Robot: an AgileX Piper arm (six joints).
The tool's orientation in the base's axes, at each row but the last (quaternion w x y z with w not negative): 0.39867 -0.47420 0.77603 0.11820; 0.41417 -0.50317 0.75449 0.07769; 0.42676 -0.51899 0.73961 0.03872; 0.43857 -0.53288 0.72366 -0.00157; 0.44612 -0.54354 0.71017 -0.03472; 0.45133 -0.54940 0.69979 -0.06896; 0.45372 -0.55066 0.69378 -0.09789; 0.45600 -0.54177 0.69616 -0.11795; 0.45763 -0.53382 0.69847 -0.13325
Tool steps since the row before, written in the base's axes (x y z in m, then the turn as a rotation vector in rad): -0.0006 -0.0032 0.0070 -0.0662 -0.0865 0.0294; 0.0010 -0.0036 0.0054 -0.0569 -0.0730 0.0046; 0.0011 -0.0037 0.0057 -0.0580 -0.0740 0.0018; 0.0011 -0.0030 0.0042 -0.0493 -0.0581 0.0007; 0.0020 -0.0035 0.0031 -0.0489 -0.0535 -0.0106; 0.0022 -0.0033 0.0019 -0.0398 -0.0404 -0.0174; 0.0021 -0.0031 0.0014 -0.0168 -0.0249 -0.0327; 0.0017 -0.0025 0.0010 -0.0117 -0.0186 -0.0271; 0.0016 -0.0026 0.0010 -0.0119 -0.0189 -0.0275
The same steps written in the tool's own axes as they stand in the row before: -0.0029 -0.0025 -0.0067 0.0494 0.0041 -0.1013; -0.0014 -0.0042 -0.0049 0.0561 0.0103 -0.0731; -0.0012 -0.0048 -0.0048 0.0588 0.0118 -0.0724; -0.0004 -0.0041 -0.0033 0.0468 0.0125 -0.0588; 0.0009 -0.0046 -0.0020 0.0498 0.0201 -0.0498; 0.0017 -0.0040 -0.0009 0.0428 0.0228 -0.0341; 0.0020 -0.0035 -0.0004 0.0380 0.0228 -0.0028; 0.0017 -0.0027 -0.0001 0.0297 0.0182 0.0000; 0.0017 -0.0027 -0.0001 0.0302 0.0185 0.0000
